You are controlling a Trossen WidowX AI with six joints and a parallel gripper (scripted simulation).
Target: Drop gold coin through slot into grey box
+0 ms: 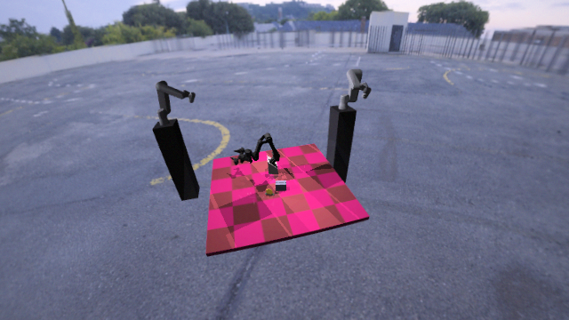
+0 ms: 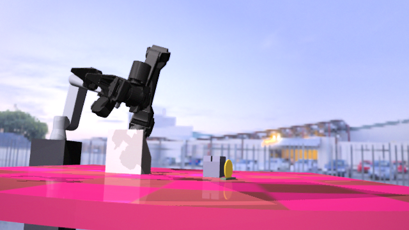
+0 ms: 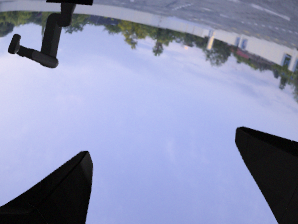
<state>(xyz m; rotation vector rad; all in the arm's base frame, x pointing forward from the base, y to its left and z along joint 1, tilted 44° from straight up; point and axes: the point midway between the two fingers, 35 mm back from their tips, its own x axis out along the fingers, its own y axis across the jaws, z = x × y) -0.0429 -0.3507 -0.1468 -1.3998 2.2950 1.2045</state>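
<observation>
The gold coin lies 390 mm ahead of my gripper tip, 290 mm to the left of it and 230 mm below it.
</observation>
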